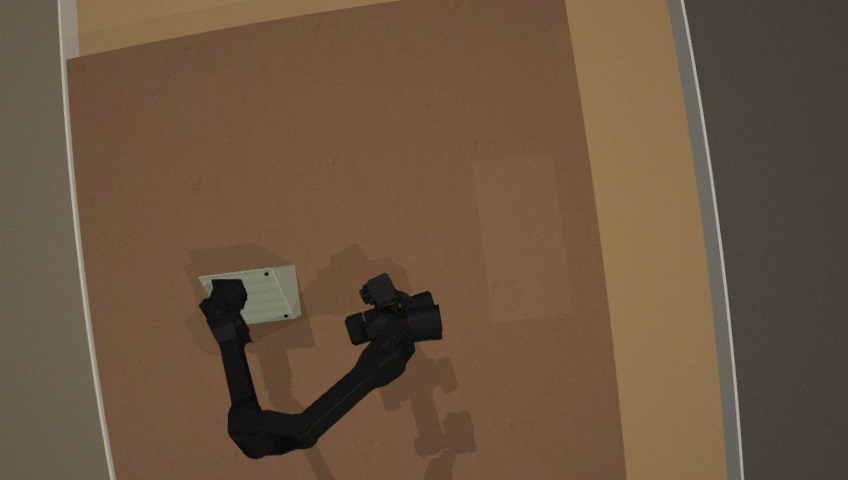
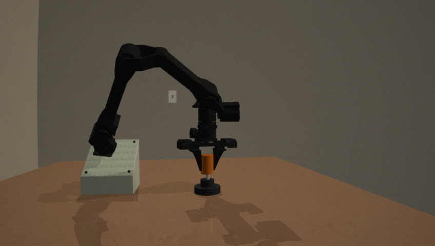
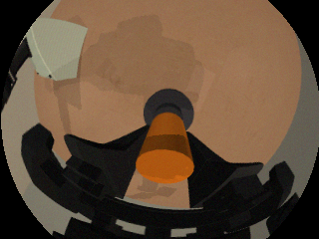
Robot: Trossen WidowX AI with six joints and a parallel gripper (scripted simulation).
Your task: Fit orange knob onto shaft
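The orange knob is 3 cm above my gripper tip. Round my gripper tip: black round pedestal (4 cm below).
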